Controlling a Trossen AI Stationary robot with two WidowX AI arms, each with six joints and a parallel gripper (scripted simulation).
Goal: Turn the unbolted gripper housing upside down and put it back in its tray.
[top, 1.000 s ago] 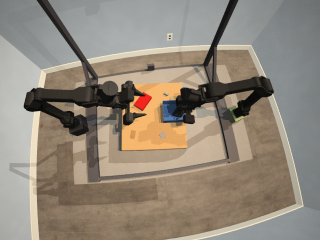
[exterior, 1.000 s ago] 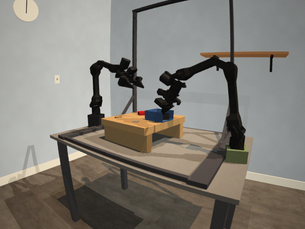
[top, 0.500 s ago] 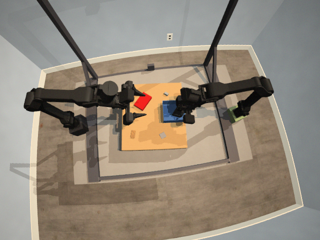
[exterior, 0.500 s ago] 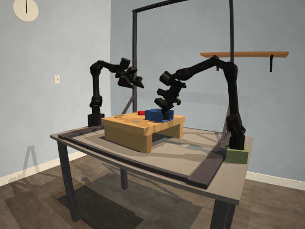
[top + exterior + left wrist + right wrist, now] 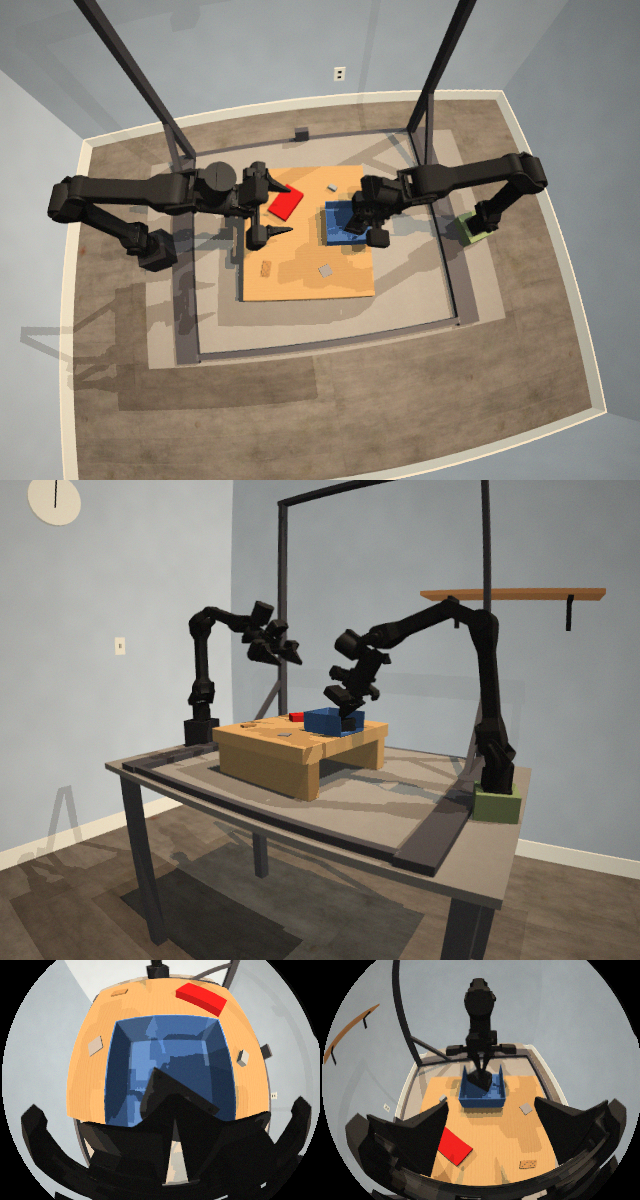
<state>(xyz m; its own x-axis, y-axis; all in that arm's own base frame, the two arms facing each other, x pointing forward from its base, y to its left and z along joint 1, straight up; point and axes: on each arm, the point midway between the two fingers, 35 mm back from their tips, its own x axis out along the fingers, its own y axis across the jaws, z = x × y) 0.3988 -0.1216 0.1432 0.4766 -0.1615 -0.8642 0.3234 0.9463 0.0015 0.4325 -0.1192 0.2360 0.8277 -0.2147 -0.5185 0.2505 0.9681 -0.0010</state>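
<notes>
Right now the dark gripper housing is 1 cm to the right of my left hand and 4 cm below it. Round my left hand: orange wooden bench (15 cm to the right, 12 cm below); then blue tray (6 cm to the right, 5 cm below).
</notes>
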